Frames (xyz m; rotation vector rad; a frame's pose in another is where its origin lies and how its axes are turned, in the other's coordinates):
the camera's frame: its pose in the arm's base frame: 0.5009 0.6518 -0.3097 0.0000 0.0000 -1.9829
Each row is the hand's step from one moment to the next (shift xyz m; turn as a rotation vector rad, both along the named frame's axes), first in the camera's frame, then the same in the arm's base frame.
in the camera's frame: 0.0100 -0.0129 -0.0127 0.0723 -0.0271 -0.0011
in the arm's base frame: -0.0158 -0.0040 -0.0127 -0.0538 -0.0554 -0.0011
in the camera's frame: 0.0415 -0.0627 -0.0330 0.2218 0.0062 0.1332
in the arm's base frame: -0.0741 -0.0129 -0.0330 -0.0832 -0.2057 0.1332
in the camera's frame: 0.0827 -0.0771 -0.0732 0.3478 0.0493 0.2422
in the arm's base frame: -0.1038 -0.0449 -0.0732 -0.0941 -0.3384 0.2422
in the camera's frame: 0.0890 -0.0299 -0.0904 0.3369 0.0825 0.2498
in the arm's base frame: -0.0630 -0.0696 -0.0904 -0.0593 -0.3417 0.2498
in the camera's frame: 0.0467 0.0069 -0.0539 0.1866 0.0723 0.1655
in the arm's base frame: -0.0124 -0.0456 -0.0539 -0.0085 -0.1999 0.1655
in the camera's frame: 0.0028 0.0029 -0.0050 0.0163 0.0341 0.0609
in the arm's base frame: 0.0015 -0.0037 -0.0050 0.0247 -0.0286 0.0609
